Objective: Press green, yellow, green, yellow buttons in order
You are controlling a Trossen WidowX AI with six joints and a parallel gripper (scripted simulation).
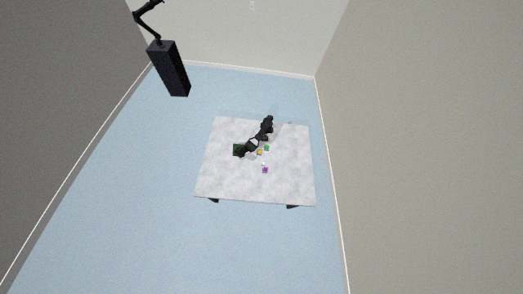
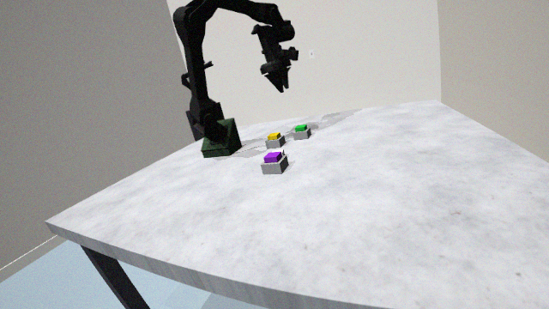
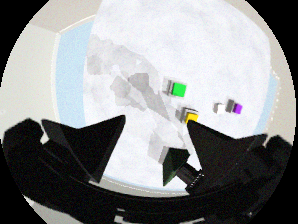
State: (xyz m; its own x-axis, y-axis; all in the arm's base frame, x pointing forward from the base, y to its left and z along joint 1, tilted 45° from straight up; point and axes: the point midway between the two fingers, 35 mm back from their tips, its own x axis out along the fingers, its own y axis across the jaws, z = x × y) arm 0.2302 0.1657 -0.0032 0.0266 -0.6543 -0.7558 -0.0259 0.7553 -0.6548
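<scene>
My gripper tip is 4 cm short of the green button, 6 cm to the left of it and 13 cm above it. From my gripper tip the other things lie so: yellow button: 3 cm behind, 11 cm to the right, 13 cm below; purple button: 2 cm ahead, 30 cm to the right, 13 cm below.
</scene>
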